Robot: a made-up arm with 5 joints.
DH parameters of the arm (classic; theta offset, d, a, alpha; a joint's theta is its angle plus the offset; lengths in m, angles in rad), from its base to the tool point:
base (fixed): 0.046 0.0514 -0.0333 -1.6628
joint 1: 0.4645 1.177 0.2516 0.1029
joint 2: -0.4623 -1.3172 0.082 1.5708
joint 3: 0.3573 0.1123 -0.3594 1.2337
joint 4: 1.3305 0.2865 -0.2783 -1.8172
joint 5: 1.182 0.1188 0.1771 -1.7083
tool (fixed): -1.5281 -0.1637 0 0
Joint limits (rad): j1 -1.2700..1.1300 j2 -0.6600..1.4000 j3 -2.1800..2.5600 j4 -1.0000..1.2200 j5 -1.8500..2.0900
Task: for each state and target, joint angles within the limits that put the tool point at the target. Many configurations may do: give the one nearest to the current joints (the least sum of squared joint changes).
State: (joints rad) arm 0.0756 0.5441 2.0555 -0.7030 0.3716
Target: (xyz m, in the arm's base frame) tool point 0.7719 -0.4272 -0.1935
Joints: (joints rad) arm -0.2540 0.5486 2.1623 -0.8205 0.7847
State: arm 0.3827 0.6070 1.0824 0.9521 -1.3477
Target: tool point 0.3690 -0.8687 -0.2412
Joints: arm 0.1066 0.4252 0.7004 0.3095 -1.6017
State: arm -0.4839 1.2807 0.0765 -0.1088 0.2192
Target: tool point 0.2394 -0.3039 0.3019
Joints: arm -0.1607 1.4000 -0.3423 -0.4696 -0.0950
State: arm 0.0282 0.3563 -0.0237 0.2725 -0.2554
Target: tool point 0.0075 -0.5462 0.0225
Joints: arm -0.0863 0.5249 0.2033 0.4153 -0.0556
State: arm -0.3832 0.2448 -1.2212 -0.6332 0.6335
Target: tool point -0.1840 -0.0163 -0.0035
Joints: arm -0.6177 0.4577 -0.8107 -0.3426 0.4100
